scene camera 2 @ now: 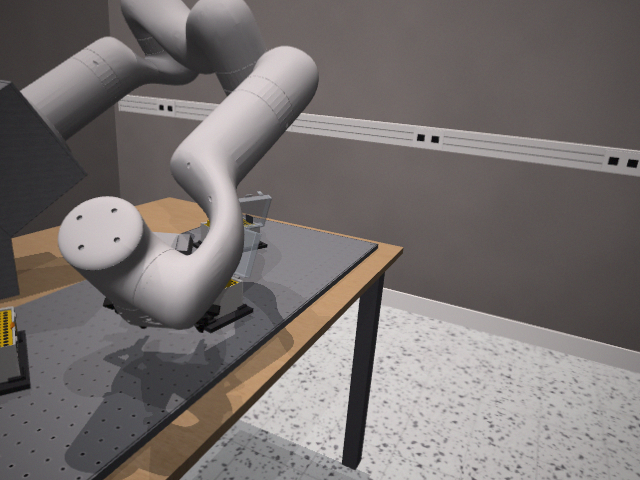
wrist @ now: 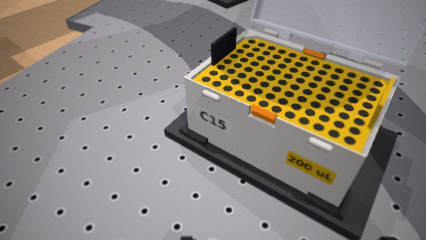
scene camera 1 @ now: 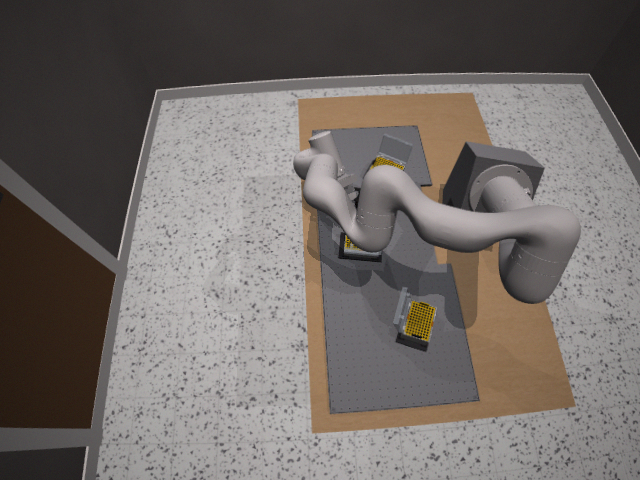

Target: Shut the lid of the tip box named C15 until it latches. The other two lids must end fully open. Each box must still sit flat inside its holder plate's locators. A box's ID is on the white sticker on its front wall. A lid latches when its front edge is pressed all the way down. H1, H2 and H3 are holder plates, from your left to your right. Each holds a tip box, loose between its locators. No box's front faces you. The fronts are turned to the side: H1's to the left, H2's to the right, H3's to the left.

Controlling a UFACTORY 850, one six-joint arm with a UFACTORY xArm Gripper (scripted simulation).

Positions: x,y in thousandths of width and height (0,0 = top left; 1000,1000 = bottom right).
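Tip box (scene camera 2: 360,622). Tip box (scene camera 1: 618,314).
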